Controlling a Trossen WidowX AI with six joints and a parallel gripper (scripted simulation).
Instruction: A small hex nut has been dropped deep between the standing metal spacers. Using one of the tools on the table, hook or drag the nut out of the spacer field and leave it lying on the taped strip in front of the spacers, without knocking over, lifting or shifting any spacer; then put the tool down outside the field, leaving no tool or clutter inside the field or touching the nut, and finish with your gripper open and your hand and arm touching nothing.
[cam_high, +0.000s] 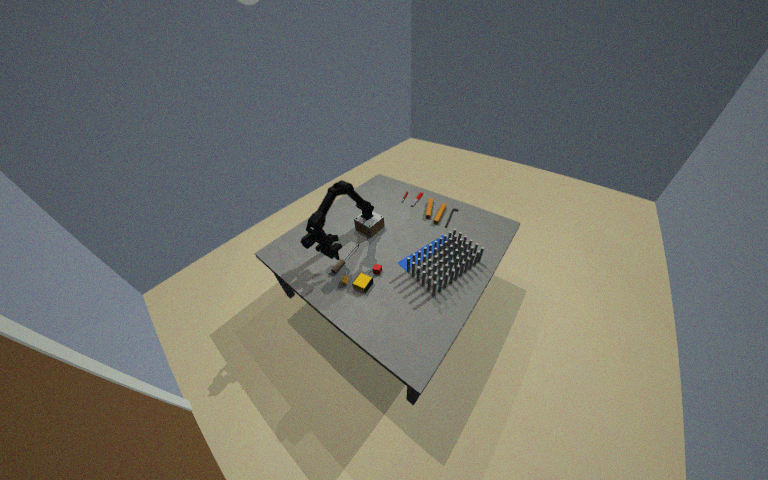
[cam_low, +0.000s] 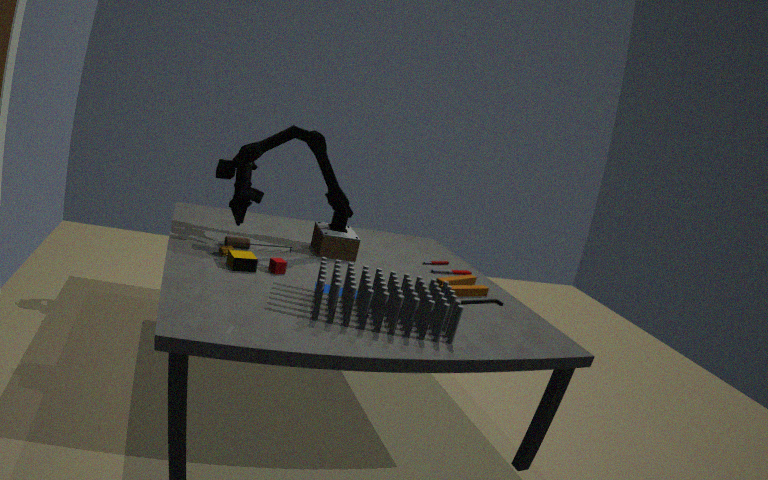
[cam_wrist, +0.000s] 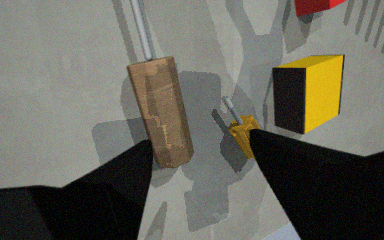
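Right now the yellow-handled tool is 10 cm ahead of my gripper tip, 7 cm below it and 3 cm to the right of it. The rest, counted from my gripper tip: red cube: 19 cm ahead, 13 cm to the left, 6 cm below; yellow block: 20 cm ahead, 6 cm below, 1 cm to the left; metal-shafted tool: 10 cm to the left, 7 cm below, 3 cm behind.
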